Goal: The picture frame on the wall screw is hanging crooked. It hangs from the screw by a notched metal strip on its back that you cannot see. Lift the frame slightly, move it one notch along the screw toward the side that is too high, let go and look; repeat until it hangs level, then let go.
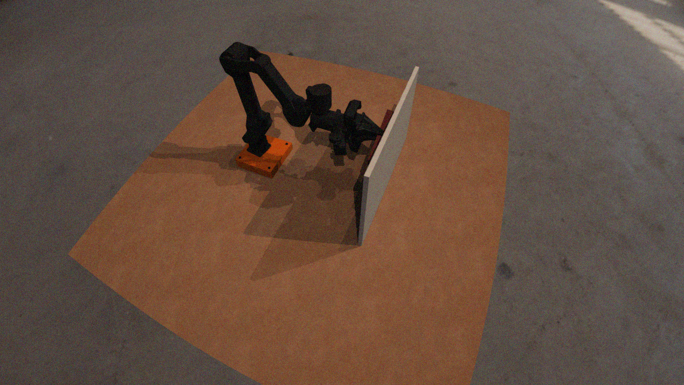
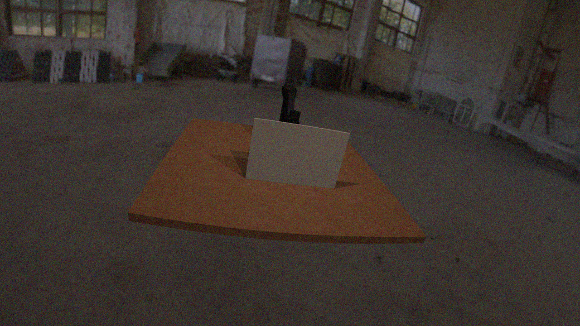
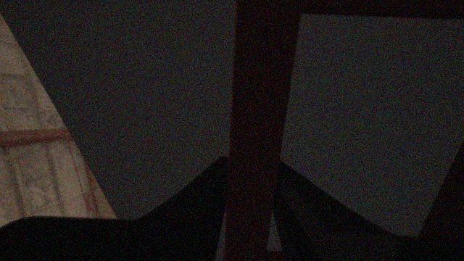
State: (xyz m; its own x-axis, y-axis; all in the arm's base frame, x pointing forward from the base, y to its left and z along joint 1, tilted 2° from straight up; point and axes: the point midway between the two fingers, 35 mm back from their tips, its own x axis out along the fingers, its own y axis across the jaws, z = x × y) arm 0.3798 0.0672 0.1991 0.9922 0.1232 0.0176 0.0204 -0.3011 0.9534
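Right now the dark red picture frame is 1 cm to the left of my gripper tip and 5 cm below it. The rest, counted from my gripper tip: white wall panel: 1 cm ahead, 2 cm to the left, 7 cm below.
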